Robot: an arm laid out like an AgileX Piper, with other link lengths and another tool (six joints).
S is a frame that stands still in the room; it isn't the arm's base.
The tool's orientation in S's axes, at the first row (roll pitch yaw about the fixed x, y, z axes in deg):
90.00 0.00 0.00
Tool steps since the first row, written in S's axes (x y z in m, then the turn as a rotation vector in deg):
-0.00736 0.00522 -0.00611 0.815 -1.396 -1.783
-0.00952 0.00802 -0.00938 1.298 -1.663 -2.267
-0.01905 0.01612 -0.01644 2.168 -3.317 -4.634
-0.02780 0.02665 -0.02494 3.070 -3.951 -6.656
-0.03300 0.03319 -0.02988 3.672 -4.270 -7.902
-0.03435 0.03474 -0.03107 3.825 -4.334 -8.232
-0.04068 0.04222 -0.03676 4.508 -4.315 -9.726
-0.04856 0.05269 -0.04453 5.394 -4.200 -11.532
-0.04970 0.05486 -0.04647 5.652 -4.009 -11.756
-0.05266 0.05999 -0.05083 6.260 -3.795 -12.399
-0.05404 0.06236 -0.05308 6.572 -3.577 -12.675
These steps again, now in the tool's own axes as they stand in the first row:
-0.00736 -0.00611 -0.00522 0.815 -1.783 1.396
-0.00952 -0.00938 -0.00802 1.298 -2.267 1.663
-0.01905 -0.01644 -0.01612 2.168 -4.634 3.317
-0.02780 -0.02494 -0.02665 3.070 -6.656 3.951
-0.03300 -0.02988 -0.03319 3.672 -7.902 4.270
-0.03435 -0.03107 -0.03474 3.825 -8.232 4.334
-0.04068 -0.03676 -0.04222 4.508 -9.726 4.315
-0.04856 -0.04453 -0.05269 5.394 -11.532 4.200
-0.04970 -0.04647 -0.05486 5.652 -11.756 4.009
-0.05266 -0.05083 -0.05999 6.260 -12.399 3.795
-0.05404 -0.05308 -0.06236 6.572 -12.675 3.577

